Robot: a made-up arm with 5 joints.
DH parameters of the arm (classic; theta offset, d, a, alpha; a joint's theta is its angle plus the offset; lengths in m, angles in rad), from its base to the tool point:
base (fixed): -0.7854 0 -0.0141 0
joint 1: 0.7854 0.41 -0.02 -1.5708
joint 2: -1.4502 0 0.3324 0
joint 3: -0.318 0 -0.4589 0
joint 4: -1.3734 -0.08 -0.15 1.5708
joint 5: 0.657 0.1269 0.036 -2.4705
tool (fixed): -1.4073 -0.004 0 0
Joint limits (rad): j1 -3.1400..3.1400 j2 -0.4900..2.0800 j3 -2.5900..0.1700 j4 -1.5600..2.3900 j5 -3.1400..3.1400
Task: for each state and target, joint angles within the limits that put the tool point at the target. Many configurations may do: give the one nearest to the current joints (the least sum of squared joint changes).
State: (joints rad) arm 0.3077 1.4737 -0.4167 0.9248 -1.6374
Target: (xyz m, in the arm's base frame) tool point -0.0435 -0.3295 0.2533
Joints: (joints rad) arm 1.1376 1.6442 -0.1343 0.9918 -1.6821
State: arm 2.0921 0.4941 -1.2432 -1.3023 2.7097
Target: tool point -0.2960 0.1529 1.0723
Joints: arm 2.9376 -0.0214 -1.6868 -1.1222 2.6094
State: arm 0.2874 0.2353 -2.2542 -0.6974 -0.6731
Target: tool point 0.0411 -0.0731 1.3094
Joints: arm 0.1062 -0.0946 -2.4938 -0.4907 -0.8120
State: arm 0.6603 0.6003 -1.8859 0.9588 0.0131
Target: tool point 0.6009 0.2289 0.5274
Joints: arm 0.4386 0.1908 -1.4319 1.3149 -0.0401
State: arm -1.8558 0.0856 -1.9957 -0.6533 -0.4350
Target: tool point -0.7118 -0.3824 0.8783
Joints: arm -2.5366 0.7599 -2.4409 0.0818 -0.4893
